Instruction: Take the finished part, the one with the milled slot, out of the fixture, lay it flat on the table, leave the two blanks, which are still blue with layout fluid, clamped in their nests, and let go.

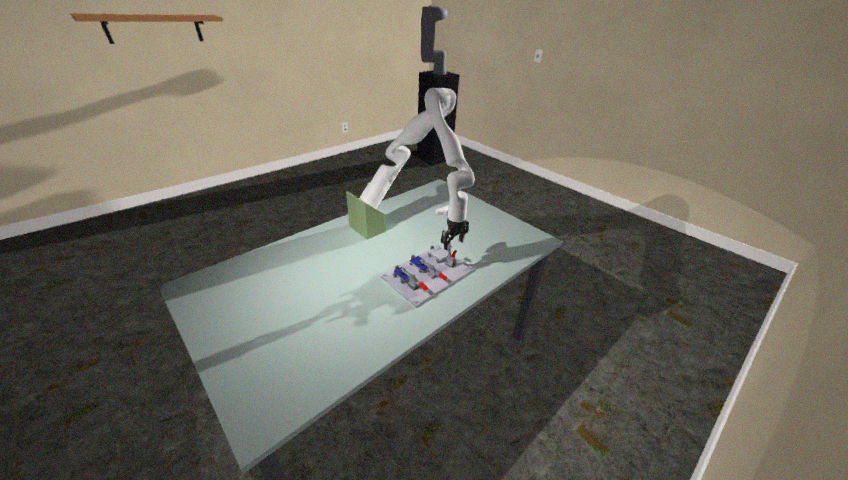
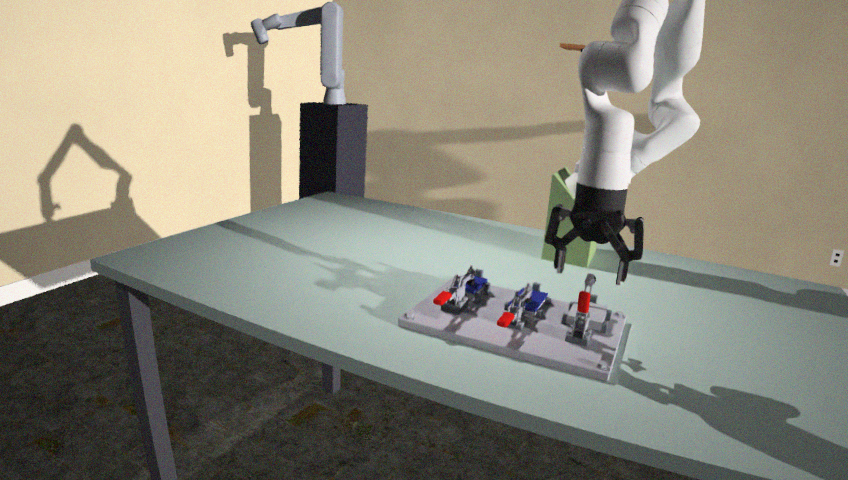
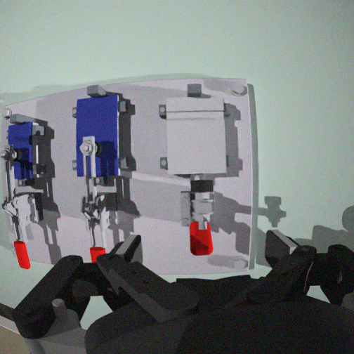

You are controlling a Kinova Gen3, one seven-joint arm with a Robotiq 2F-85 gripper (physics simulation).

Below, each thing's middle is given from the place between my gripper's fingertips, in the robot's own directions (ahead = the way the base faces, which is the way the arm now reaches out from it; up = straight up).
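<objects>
Fixture plate (image 2: 542, 341): from my hand, 11 cm to the right, 3 cm behind, 12 cm below. Finished part (image 3: 195, 132): 1 cm to the right of my hand, 8 cm behind it, 10 cm below it.
</objects>
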